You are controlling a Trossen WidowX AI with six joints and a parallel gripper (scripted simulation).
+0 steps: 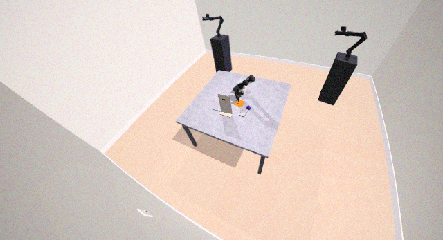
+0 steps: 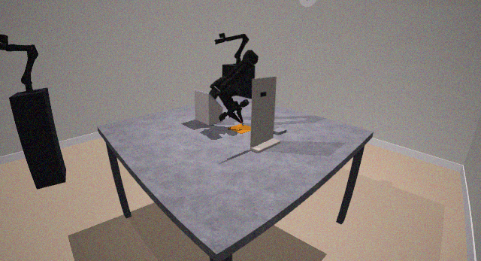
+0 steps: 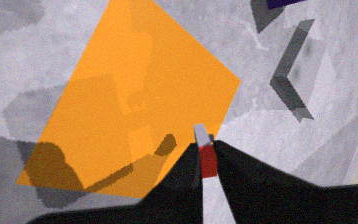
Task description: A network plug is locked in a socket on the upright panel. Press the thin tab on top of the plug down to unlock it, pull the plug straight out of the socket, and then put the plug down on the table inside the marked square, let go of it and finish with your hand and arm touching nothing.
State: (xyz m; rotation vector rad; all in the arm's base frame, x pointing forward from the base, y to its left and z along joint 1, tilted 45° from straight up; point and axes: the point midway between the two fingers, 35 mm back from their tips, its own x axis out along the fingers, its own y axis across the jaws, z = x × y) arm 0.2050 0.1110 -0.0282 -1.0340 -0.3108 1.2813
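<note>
Now: the orange marked square 1 cm behind my gripper tip and 4 cm below it. From my gripper tip the other things lie so: flat pale plate: 13 cm ahead, 14 cm to the left, 3 cm below; network plug: right at my gripper tip; purple object: 2 cm ahead, 17 cm to the left, 2 cm below.
</note>
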